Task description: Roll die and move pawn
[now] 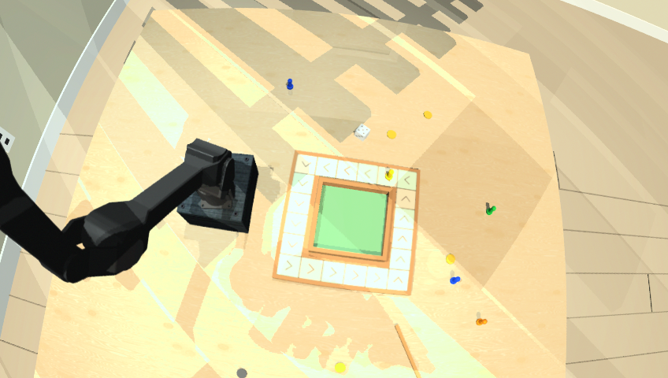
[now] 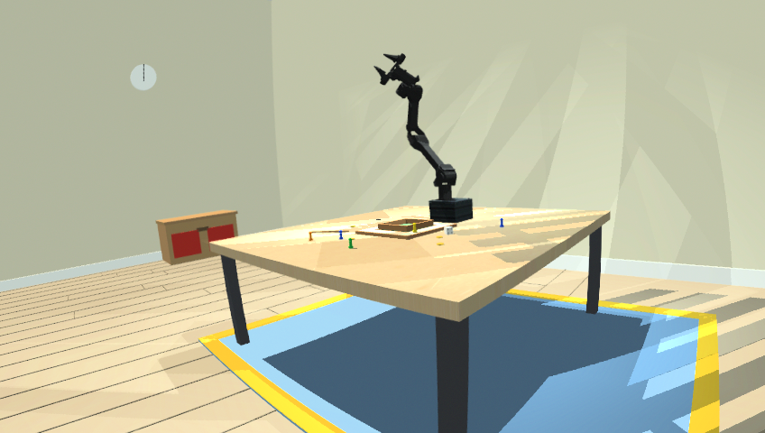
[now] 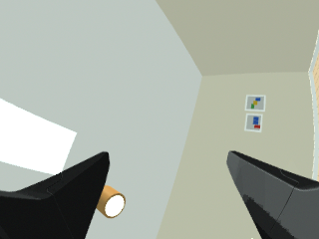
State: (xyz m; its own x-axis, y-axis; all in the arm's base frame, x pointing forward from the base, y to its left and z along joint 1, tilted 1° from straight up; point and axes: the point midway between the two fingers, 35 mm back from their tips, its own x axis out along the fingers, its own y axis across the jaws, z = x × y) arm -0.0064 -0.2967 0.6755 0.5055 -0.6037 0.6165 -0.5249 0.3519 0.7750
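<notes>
My gripper tip is 290 mm short of the white die, 480 mm to the right of it and 780 mm above it. The rest, counted from my gripper tip: green dice tray (260 mm ahead, 270 mm to the left, 790 mm below); thin wooden stick (380 mm ahead, 40 mm to the right, 790 mm below); yellow pawn (350 mm ahead, 370 mm to the left, 770 mm below).
</notes>
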